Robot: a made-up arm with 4 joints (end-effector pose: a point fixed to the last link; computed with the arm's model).
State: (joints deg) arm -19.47 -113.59 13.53 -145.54
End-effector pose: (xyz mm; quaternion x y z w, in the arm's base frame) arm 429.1 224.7 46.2 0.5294 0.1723 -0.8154 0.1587
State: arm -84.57 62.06 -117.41 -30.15
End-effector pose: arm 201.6 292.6 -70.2 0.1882 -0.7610 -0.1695 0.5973
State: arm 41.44 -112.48 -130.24 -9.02
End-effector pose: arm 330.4 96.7 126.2 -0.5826 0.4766 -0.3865 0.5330
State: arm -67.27 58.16 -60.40 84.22
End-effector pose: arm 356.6 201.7 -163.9 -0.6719 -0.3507 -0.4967 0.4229
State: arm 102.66 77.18 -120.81 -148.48
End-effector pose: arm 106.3 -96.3 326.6 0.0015 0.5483 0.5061 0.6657
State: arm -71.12 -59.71 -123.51 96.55
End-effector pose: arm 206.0 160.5 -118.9 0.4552 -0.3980 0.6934 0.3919
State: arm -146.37 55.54 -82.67 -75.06
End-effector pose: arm 133.2 -60.0 -314.1 -0.1372 -0.4229 0.5339 0.7192
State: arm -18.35 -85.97 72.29 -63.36
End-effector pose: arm 471.8 402.7 234.9 0.5976 0.6987 -0.0338 0.3918
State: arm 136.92 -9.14 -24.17 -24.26
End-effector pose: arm 352.8 -480.7 190.7 0.9589 0.2169 -0.0509 0.1758
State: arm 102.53 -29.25 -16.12 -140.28
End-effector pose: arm 326.3 -317.8 211.0 -0.8361 -0.1927 0.2092 0.4690
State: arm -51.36 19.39 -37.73 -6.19
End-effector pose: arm 342.0 439.7 -123.9 -0.3080 -0.2931 -0.2027 0.8821
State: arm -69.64 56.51 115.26 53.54
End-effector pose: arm 209.6 7.0 -172.9 0.6050 0.1468 -0.7721 0.1273
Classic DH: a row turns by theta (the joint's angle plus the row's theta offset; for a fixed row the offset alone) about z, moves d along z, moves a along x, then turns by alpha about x. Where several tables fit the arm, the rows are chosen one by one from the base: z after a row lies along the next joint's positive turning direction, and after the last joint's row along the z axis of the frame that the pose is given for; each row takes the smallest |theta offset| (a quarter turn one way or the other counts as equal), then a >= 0, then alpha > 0; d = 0 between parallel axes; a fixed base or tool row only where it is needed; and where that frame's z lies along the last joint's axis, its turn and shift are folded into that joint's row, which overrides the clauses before.
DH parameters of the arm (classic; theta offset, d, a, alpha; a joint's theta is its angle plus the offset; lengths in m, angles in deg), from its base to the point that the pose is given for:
base (fixed): 90 0.062 0 90
joint 1: 90 0.279 0.111 -90
joint 2: 90 -0.267 0.048 90
joint 3: -90 0.074 0.064 -90
joint 4: 0 -0.022 0.147 90
tool (fixed): -90 -0.001 0 0

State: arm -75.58 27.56 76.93 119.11
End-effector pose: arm 273.1 116.9 -203.8 0.7353 0.3972 -0.4919 0.2442
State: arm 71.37 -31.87 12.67 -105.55
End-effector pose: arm 365.7 -200.2 442.7 -0.9562 -0.2920 -0.0212 0.0046
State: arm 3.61 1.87 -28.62 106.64
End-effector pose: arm 262.5 271.5 123.1 -0.7559 0.1937 -0.1543 0.6061
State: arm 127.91 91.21 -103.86 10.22
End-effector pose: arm 228.9 -324.7 57.2 -0.6602 -0.3570 0.6083 0.2582
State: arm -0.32 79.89 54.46 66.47
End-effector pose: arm 315.7 355.5 28.1 -0.6205 -0.6698 -0.0176 0.4074
